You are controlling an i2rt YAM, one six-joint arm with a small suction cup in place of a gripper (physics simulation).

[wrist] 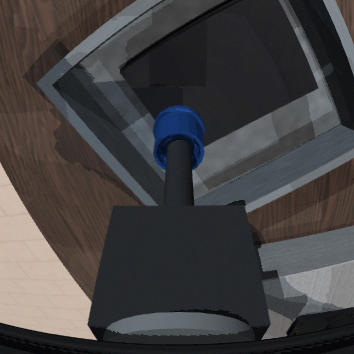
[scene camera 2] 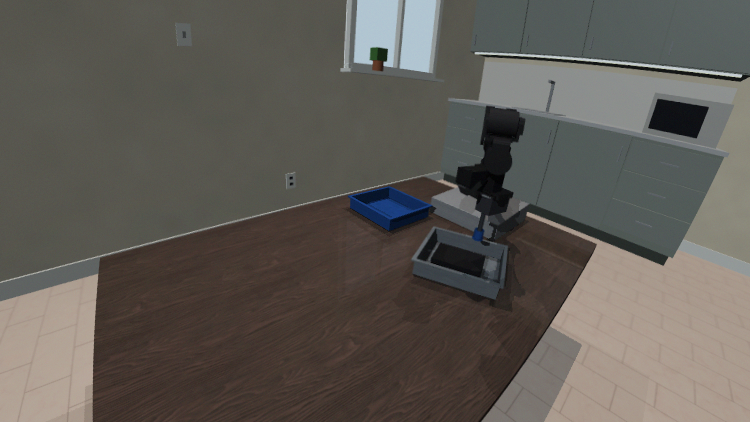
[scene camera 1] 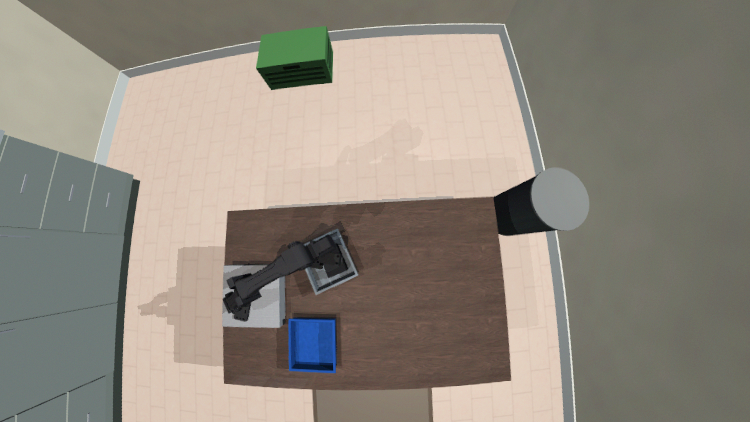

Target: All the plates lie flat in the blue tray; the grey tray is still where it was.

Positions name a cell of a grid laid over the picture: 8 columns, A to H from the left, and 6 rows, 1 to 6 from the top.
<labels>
blue tray: scene camera 2 E3; scene camera 1 D5; not seen in the wrist view (out of frame)
grey tray: wrist G3; scene camera 2 F4; scene camera 1 D4
</labels>
